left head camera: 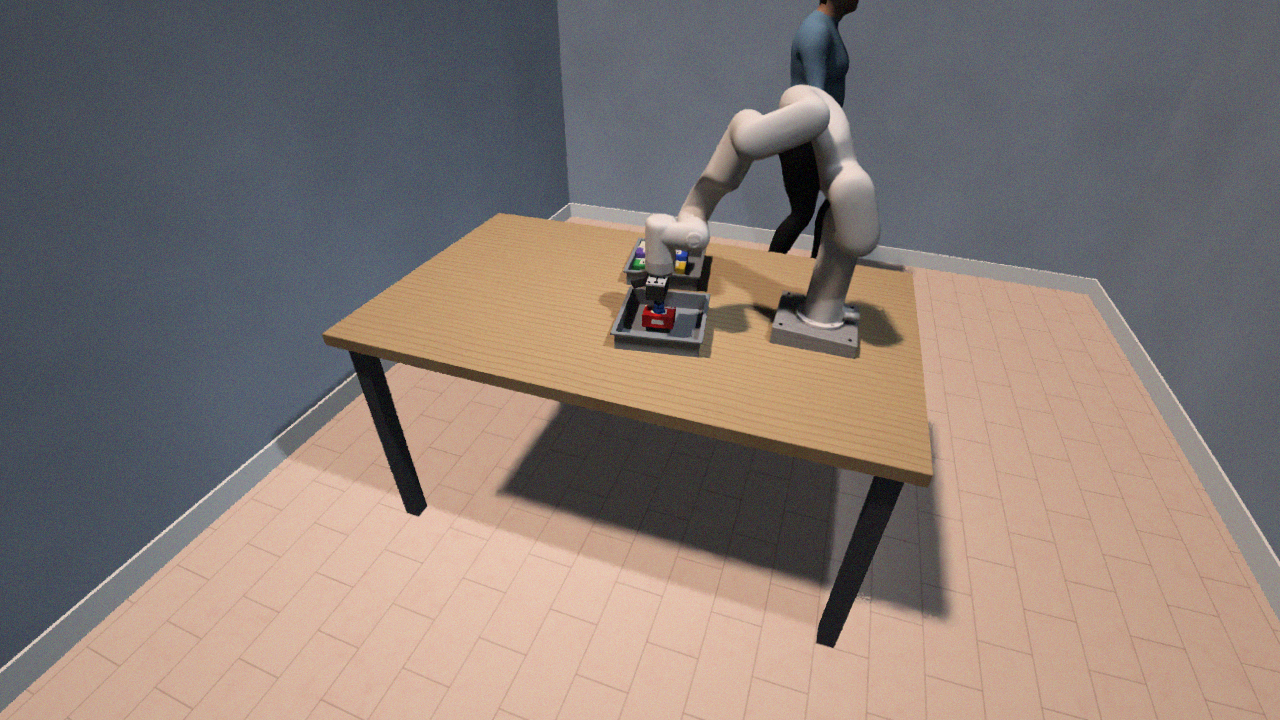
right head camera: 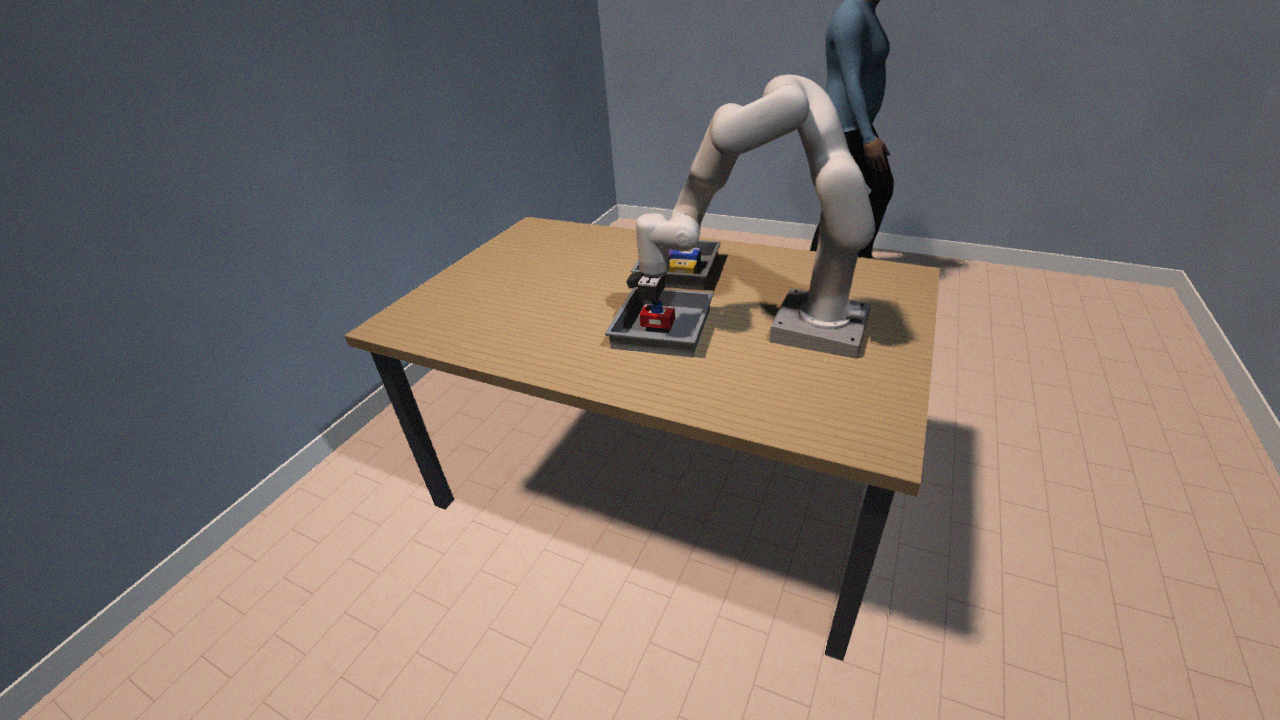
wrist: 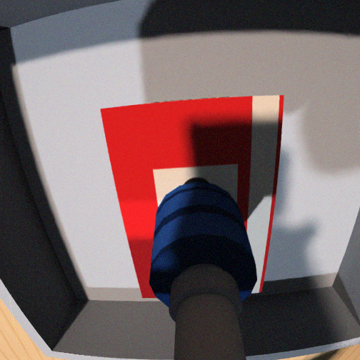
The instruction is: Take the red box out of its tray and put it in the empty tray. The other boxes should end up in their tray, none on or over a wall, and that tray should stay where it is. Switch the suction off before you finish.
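Where they show: hand, tool point: (left head camera: pixel 658 314) (right head camera: pixel 657 314); arm's base, link origin: (left head camera: pixel 819 317) (right head camera: pixel 824 315).
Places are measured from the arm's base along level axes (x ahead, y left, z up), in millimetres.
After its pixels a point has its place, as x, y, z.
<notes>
The red box (left head camera: pixel 658 319) @[410, 109, 4] (right head camera: pixel 657 318) @[405, 109, 7] (wrist: pixel 150 145) hangs upright from my suction cup (left head camera: pixel 658 308) (right head camera: pixel 657 308) (wrist: pixel 202 220), which sits on its top. The box is inside the walls of the front grey tray (left head camera: pixel 657 344) @[396, 194, -15] (right head camera: pixel 651 343) @[396, 193, -13] (wrist: pixel 125 325), left of its middle in the head views. A dark shadow lies under the box; it looks slightly above the tray floor. The back grey tray (left head camera: pixel 689 281) @[364, -144, -11] (right head camera: pixel 713 262) @[346, -294, -24] holds a green box (left head camera: pixel 639 265) @[526, -206, -7], a yellow box (left head camera: pixel 681 266) @[400, -223, -5] (right head camera: pixel 683 265) @[422, -219, -4], a blue box (left head camera: pixel 682 256) @[403, -262, 10] (right head camera: pixel 687 255) @[420, -262, 9] and a purple box (left head camera: pixel 640 253) @[535, -259, 8]. My arm hides part of it.
Both trays stand on the wooden table (left head camera: pixel 501 313) @[852, 97, -42] (right head camera: pixel 519 313) @[826, 84, -42], the back one close behind the front one. The robot base (left head camera: pixel 814 333) @[17, 86, 2] (right head camera: pixel 819 331) @[7, 78, 1] stands to their right. A person (left head camera: pixel 814 62) (right head camera: pixel 857 71) is behind the table.
</notes>
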